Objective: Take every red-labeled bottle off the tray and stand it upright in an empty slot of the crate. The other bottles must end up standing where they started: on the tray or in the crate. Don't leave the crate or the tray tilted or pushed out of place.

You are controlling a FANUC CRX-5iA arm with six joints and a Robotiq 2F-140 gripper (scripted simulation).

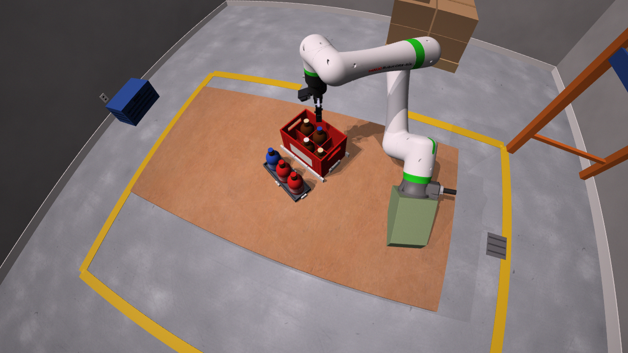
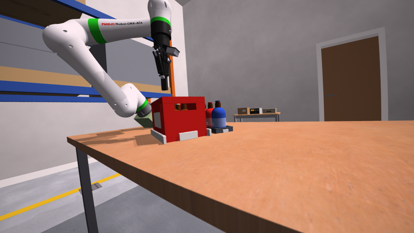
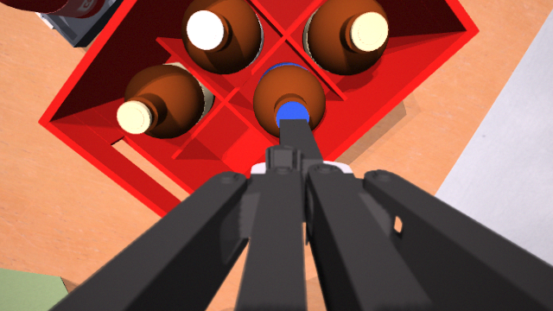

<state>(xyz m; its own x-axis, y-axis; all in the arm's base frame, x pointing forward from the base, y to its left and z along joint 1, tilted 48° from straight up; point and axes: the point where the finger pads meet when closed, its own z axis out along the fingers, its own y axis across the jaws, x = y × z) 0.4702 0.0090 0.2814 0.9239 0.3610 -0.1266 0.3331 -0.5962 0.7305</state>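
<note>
The blue-labeled bottle lies 190 mm ahead of my hand, 180 mm to the left of it and 170 mm below it. Round my hand: grey tray: 240 mm below, 230 mm to the left, 110 mm ahead; then red crate: 170 mm below, 40 mm to the left, 20 mm ahead.
</note>
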